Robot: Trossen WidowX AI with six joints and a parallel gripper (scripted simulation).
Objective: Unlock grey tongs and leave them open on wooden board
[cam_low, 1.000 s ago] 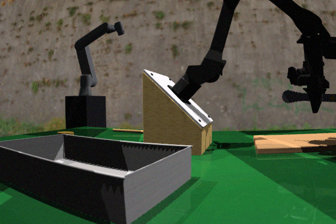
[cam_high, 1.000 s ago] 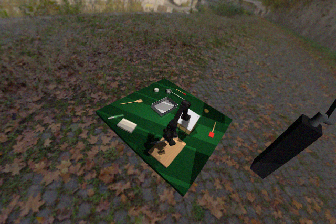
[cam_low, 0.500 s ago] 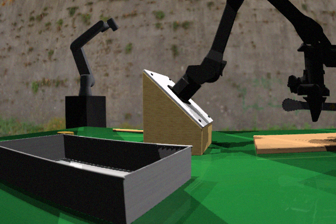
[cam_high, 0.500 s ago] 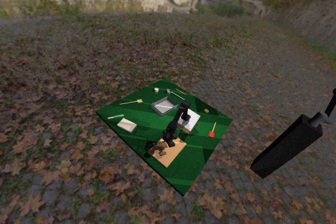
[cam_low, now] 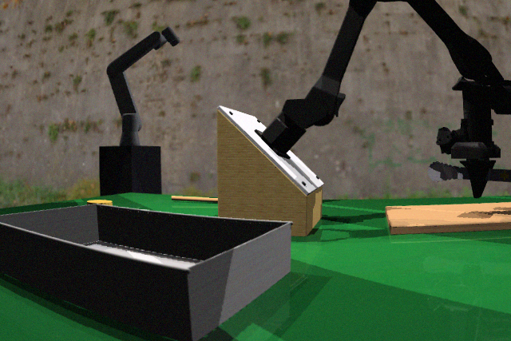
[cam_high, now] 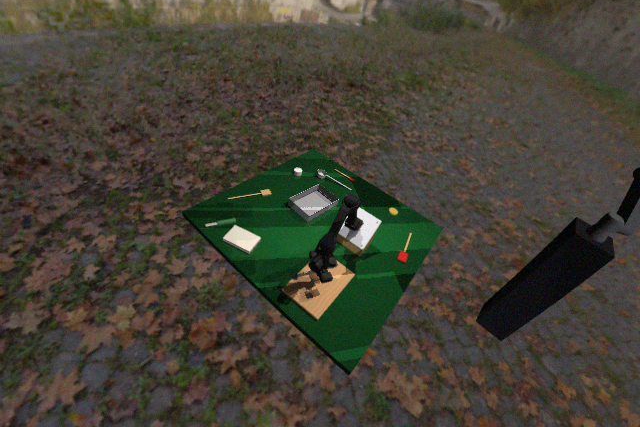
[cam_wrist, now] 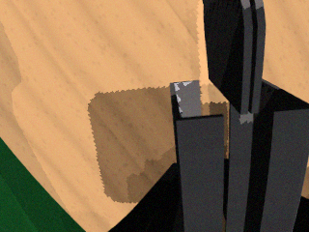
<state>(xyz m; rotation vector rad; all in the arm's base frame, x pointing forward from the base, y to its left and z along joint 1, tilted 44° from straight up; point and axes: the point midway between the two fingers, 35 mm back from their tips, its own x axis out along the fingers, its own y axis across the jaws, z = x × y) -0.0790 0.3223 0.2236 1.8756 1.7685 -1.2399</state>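
Right now my gripper tip is 40 mm above the wooden board and 30 mm past it. Also, from my gripper tip: beige block: 450 mm ahead, 170 mm to the left, 30 mm below; then red spatula: 620 mm to the right, 220 mm behind, 40 mm below; then grey roasting tin: 440 mm ahead, 410 mm to the right, 20 mm below.
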